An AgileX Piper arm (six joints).
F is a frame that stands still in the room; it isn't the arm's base.
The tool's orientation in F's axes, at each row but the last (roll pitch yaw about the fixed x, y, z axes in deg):
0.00 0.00 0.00
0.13 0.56 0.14
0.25 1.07 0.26
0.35 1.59 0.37
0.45 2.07 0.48
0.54 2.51 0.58
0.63 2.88 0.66
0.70 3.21 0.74
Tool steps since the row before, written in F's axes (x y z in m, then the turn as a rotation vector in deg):
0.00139 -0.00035 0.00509 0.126 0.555 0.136
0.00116 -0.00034 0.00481 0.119 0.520 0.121
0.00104 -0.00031 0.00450 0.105 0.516 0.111
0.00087 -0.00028 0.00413 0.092 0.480 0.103
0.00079 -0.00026 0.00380 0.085 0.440 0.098
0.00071 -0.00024 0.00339 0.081 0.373 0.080
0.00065 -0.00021 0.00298 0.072 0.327 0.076
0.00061 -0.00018 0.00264 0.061 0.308 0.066
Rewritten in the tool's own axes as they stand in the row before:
0.00139 -0.00035 0.00509 0.126 0.555 0.136
0.00111 -0.00033 0.00482 0.119 0.520 0.121
0.00095 -0.00029 0.00452 0.105 0.516 0.111
0.00075 -0.00026 0.00415 0.092 0.480 0.103
0.00065 -0.00024 0.00383 0.085 0.440 0.098
0.00056 -0.00021 0.00342 0.081 0.373 0.080
0.00050 -0.00018 0.00301 0.072 0.327 0.076
0.00046 -0.00016 0.00267 0.061 0.308 0.066

